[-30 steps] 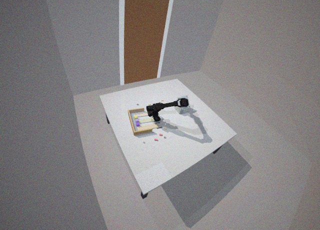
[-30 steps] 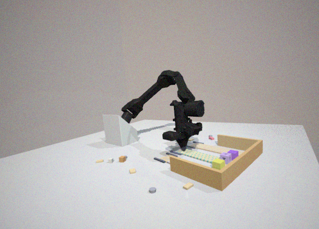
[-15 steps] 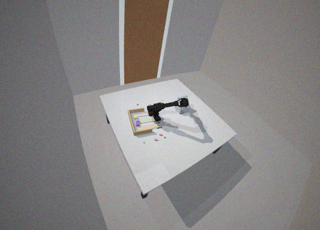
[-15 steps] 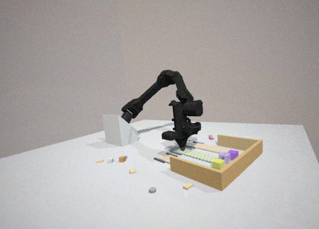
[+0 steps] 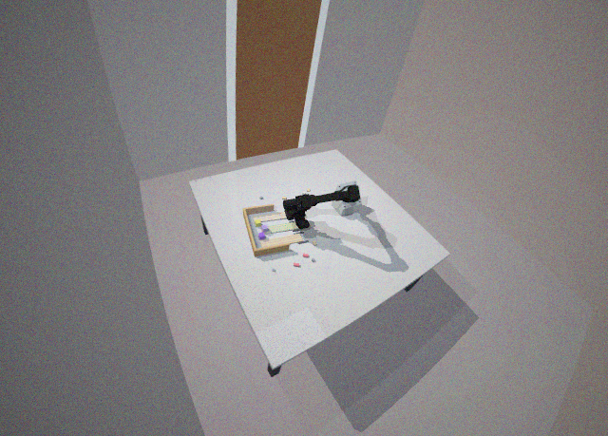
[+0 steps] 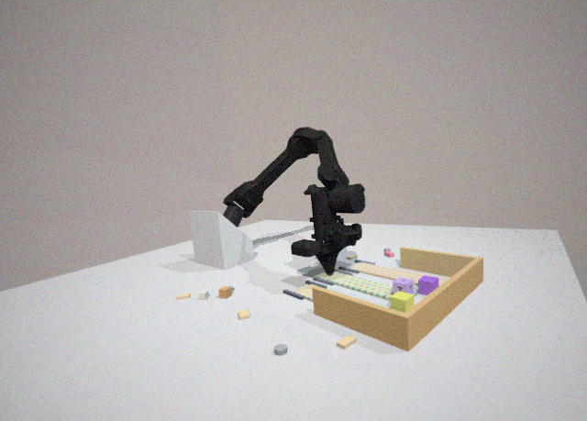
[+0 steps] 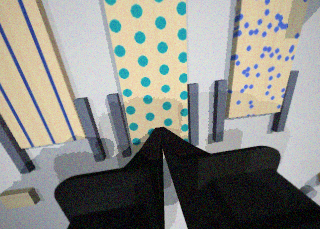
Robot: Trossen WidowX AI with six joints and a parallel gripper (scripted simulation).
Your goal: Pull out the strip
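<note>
The labelled cube lies 200 mm ahead of my gripper tip, 20 mm to the right of it and 20 mm above it. From my gripper tip the other things lie so: tan chip 220 mm to the right, 200 mm ahead; then orange block 220 mm to the right, 130 mm behind.
</note>
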